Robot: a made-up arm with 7 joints.
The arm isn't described. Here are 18 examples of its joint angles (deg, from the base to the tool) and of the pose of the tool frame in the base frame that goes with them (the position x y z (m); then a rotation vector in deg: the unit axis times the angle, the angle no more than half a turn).
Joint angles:
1: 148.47 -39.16 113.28 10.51 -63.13 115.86 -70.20
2: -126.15 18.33 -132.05 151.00 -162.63 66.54 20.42
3: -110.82 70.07 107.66 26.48 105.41 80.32 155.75
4: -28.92 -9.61 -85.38 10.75 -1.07 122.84 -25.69
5: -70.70 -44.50 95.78 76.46 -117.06 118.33 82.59
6: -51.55 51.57 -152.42 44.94 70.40 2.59 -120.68
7: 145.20 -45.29 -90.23 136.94 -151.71 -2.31 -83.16
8: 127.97 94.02 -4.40 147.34 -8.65 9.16 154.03
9: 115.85 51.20 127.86 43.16 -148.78 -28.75 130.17
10: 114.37 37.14 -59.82 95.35 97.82 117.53 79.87
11: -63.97 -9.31 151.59 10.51 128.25 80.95 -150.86
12: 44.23 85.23 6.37 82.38 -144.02 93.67 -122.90
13: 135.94 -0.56 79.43 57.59 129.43 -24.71 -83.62
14: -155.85 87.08 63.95 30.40 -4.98 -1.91 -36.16
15: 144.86 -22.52 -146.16 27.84 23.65 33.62 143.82
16: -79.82 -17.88 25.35 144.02 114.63 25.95 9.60
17: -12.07 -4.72 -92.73 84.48 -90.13 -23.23 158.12
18: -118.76 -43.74 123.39 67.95 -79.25 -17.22 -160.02
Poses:
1: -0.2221 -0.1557 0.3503 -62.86 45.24 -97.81
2: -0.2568 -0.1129 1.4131 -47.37 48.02 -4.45
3: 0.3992 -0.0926 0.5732 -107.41 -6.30 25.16
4: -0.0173 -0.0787 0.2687 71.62 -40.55 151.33
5: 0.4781 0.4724 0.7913 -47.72 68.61 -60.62
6: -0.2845 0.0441 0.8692 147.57 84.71 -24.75
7: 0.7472 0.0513 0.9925 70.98 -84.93 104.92
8: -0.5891 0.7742 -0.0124 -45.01 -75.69 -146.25
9: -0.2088 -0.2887 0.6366 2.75 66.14 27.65
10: 0.0768 0.7629 0.5403 -77.00 -87.60 -77.09
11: -0.0322 0.3180 0.2046 76.08 21.70 -107.58
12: 0.4851 0.3970 -0.2849 -23.67 23.67 97.06
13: -0.4883 -0.2008 0.5214 70.91 18.18 -47.04
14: 0.1478 -0.5174 0.0841 -1.90 28.06 85.40
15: 0.3787 0.0012 0.1699 117.05 25.64 -4.95
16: 0.1842 -0.0736 1.3989 -65.67 -28.29 78.03
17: -0.0726 -0.6395 0.8408 2.23 15.62 9.27
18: 0.6718 0.2194 0.2952 35.02 39.02 85.24
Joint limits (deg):
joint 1: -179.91..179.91
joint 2: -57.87..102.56
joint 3: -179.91..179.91
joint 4: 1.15..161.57
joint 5: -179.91..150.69
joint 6: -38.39..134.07
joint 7: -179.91..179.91
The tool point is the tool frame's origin. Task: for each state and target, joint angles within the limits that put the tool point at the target. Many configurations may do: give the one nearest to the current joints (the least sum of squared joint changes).
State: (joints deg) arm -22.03 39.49 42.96 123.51 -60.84 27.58 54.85
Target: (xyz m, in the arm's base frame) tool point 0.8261 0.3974 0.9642
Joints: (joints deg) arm 14.62 44.35 48.61 148.90 -65.28 35.88 27.32
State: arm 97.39 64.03 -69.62 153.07 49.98 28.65 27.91
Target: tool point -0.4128 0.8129 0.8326
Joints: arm 127.35 65.21 -71.89 161.57 51.66 -0.41 29.42
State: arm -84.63 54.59 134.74 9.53 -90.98 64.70 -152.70
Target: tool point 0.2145 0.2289 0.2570
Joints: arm -53.90 44.55 108.28 13.20 -96.61 64.18 -144.96
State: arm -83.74 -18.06 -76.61 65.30 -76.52 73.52 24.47
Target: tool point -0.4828 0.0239 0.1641
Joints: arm -71.59 -47.58 -109.12 37.24 -72.39 75.59 21.55
